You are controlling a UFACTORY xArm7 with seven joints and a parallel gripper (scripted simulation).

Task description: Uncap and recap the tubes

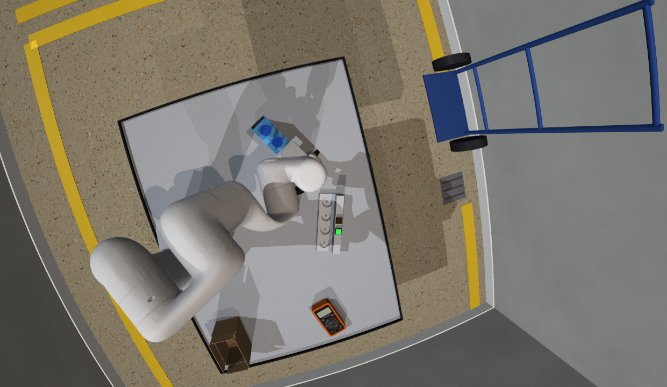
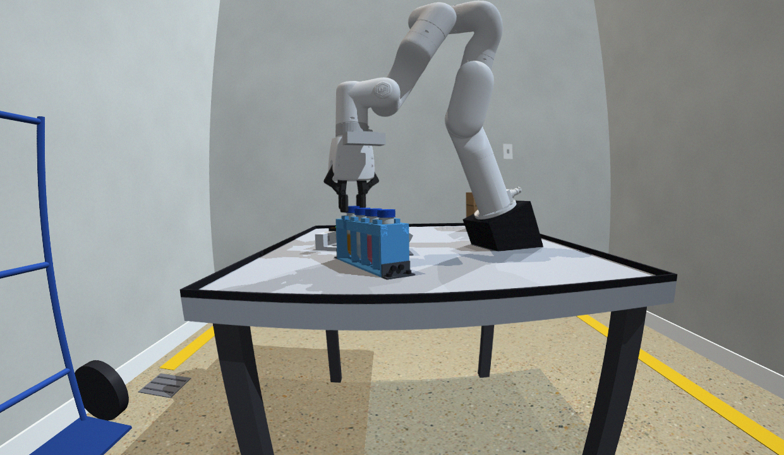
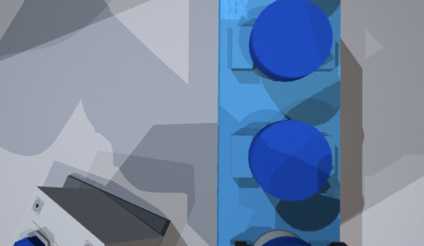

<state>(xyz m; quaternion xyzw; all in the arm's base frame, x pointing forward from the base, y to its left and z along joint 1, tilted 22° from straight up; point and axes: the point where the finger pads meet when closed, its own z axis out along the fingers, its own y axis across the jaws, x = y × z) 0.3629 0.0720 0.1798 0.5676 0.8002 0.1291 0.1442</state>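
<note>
The threaded tube neck lies 20 mm below my hand. From my hand the other things lie so: key housing: 110 mm behind, 80 mm to the right, 80 mm below; then blue cycle key: 130 mm behind, 60 mm to the right, 60 mm below; then green ready key: 130 mm behind, 100 mm to the right, 60 mm below.
</note>
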